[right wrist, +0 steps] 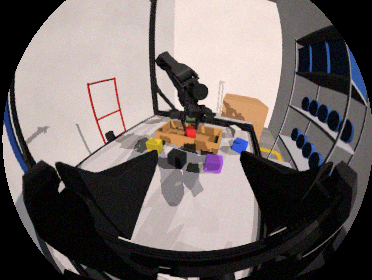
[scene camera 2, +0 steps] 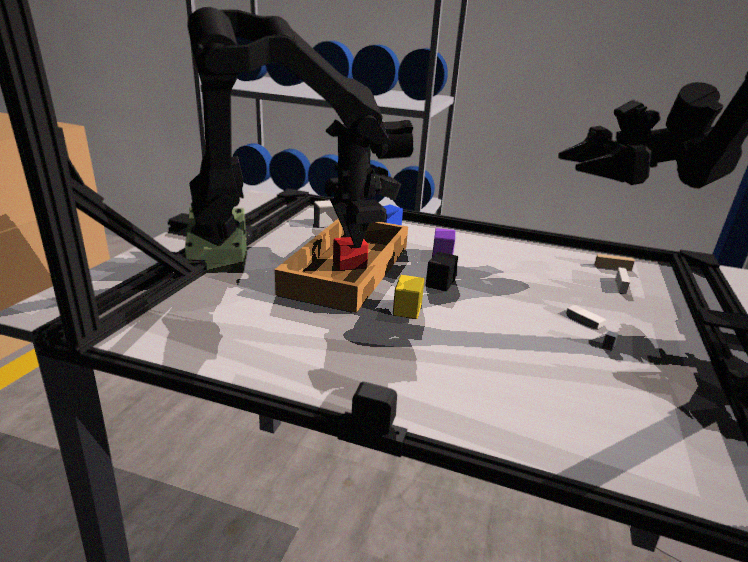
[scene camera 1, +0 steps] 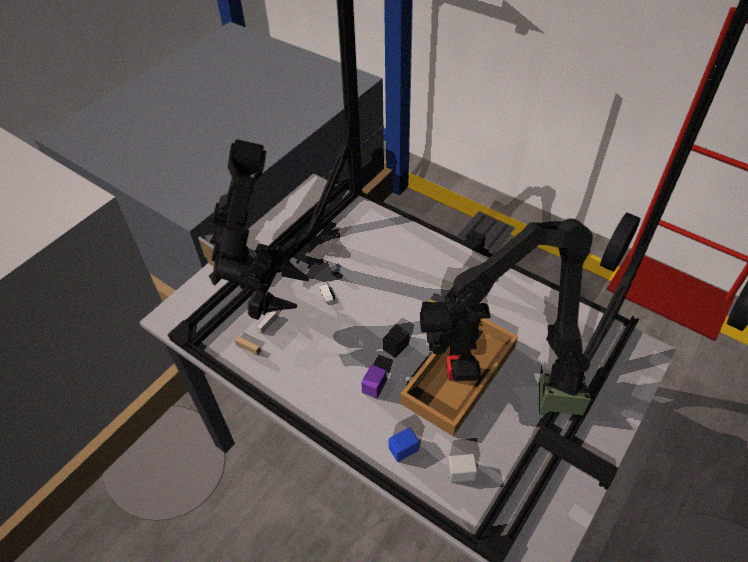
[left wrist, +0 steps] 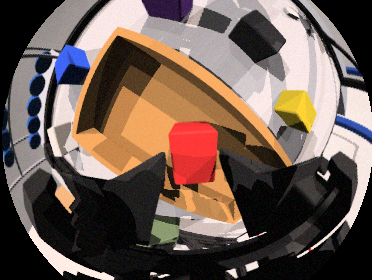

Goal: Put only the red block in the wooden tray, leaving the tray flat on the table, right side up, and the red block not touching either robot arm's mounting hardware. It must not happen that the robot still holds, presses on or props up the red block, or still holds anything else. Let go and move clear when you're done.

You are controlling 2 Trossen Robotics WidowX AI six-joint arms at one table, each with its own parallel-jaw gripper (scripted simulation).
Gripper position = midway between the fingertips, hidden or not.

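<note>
The left gripper [scene camera 2: 353, 242] and the right gripper [scene camera 2: 566, 161] share the scene with a red block [scene camera 2: 345, 256], visible also as the red block [left wrist: 193, 145]. A wooden tray [scene camera 2: 309, 275] is there too, and further views show the tray [scene camera 1: 430, 394], the tray [left wrist: 137, 88] and the tray [right wrist: 209, 134]. A blue block [scene camera 1: 405, 443] appears again as the blue block [left wrist: 72, 66]. The scene also has a yellow block [scene camera 2: 408, 293], a black block [scene camera 2: 441, 272] and a white block [scene camera 1: 463, 467].
</note>
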